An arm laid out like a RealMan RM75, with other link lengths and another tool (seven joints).
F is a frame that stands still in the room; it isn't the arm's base.
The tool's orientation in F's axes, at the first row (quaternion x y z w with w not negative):
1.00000, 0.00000, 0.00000, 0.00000
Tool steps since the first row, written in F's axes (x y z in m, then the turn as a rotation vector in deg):
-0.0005, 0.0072, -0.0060, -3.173, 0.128, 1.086
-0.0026, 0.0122, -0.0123, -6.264, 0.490, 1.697
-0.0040, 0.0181, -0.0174, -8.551, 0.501, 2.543
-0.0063, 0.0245, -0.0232, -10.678, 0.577, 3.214
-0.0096, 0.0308, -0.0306, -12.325, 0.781, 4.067
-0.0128, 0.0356, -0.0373, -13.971, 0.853, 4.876
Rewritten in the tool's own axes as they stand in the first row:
-0.0005, -0.0072, 0.0060, -3.173, -0.128, -1.086
-0.0026, -0.0122, 0.0123, -6.264, -0.490, -1.697
-0.0040, -0.0181, 0.0174, -8.551, -0.501, -2.543
-0.0063, -0.0245, 0.0232, -10.678, -0.577, -3.214
-0.0096, -0.0308, 0.0306, -12.325, -0.781, -4.067
-0.0128, -0.0356, 0.0373, -13.971, -0.853, -4.876

